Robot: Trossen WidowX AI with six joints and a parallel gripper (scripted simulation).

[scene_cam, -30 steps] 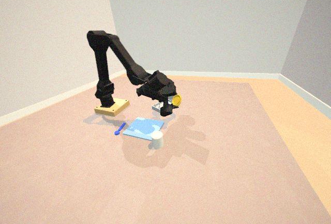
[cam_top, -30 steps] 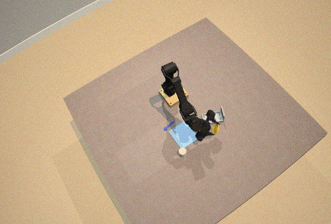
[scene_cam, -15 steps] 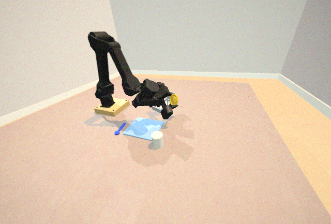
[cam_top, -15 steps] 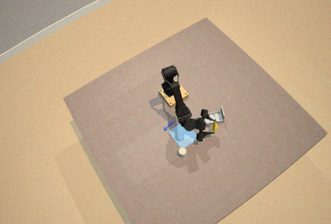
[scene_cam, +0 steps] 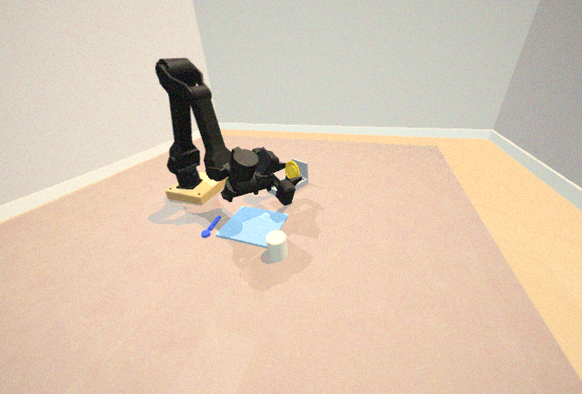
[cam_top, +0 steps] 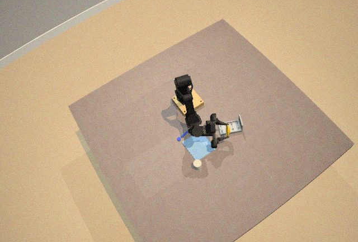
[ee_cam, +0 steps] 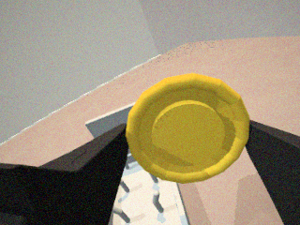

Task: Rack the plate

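The grey dish rack lies 4 cm behind my gripper tip, 5 cm to the left of it and 6 cm below it. From my gripper tip the other things lie so: light blue mat: 9 cm behind, 16 cm to the right, 8 cm below; white cup: 25 cm to the right, 6 cm below; yellow plate: 1 cm to the right.
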